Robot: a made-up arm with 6 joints.
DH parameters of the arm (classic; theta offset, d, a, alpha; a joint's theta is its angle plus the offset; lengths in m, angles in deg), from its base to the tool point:
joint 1: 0 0.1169 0 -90
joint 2: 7.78 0 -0.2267 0
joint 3: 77.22 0 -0.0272 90
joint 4: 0 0.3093 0 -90
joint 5: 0 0 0.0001 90
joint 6: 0 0.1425 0 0
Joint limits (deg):
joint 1: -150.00..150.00
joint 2: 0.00..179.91
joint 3: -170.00..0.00
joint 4: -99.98..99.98
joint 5: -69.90..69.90
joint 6: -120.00..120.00
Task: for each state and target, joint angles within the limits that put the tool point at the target. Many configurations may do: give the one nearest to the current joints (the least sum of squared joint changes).
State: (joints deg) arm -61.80 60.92 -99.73 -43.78 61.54 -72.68
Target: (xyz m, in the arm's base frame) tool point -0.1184 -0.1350 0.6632
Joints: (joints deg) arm -95.60 65.58 -121.78 -62.99 55.49 -72.68
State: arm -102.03 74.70 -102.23 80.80 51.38 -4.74
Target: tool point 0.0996 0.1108 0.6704
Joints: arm -83.00 38.13 -113.04 81.02 52.93 -4.74
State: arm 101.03 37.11 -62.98 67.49 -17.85 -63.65
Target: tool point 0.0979 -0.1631 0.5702
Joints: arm 95.60 0.00 -69.93 68.69 -37.91 -63.65
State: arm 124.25 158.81 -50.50 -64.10 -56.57 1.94
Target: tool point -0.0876 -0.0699 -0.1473
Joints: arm 124.45 157.69 -17.37 -69.82 -56.73 1.94
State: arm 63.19 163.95 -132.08 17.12 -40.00 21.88
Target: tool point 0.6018 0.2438 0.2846
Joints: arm 23.95 153.06 -148.54 18.95 -27.65 21.88
